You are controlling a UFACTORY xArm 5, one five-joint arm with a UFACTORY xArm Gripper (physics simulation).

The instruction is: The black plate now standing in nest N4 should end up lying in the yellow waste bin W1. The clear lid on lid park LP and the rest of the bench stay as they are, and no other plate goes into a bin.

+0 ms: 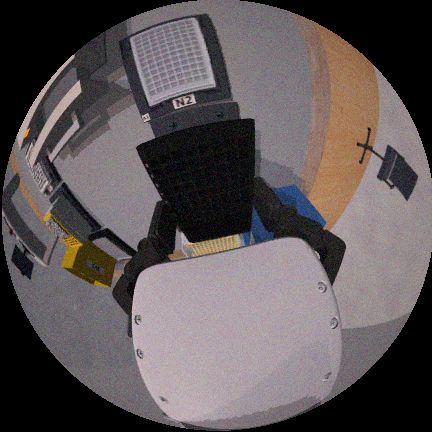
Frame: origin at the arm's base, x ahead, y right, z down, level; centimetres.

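Seen in the pictures: gripper, fingertip midpoint: [210, 199].
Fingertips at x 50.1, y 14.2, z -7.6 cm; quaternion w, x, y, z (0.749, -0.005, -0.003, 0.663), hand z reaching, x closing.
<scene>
A point is followed by its place in that frame.
My gripper [210, 199] @[y 14.2, x 50.1, z -7.6 cm] is shut on the black plate [205, 175] @[y 14.1, x 53.1, z -8.2 cm], with one dark finger at each side of it. The plate is held above the bench, its far edge near the dark block of a nest [195, 118] @[y 13.8, x 56.6, z 2.1 cm] whose label does not show. Beyond it stands nest N2 [224, 75] @[y 18.0, x 62.5, z 2.1 cm], with a pale gridded plate [172, 61] @[y 12.0, x 64.9, z 0.7 cm] on it. The yellow waste bin W1 [90, 264] @[y -28.9, x 29.4, z -4.3 cm] is at the lower left, well apart from the gripper. I cannot make out lid park LP or its clear lid.
A blue bin [302, 204] @[y 32.2, x 42.3, z -3.2 cm] is to the right, partly behind the right finger. A yellow-ribbed rack [215, 245] shows below the held plate's near edge. Grey and dark equipment [74, 216] @[y -19.3, x 46.3, z 0.4 cm] lines the left. A wooden strip [350, 100] and a dark panel on a stand [400, 172] are at the right.
</scene>
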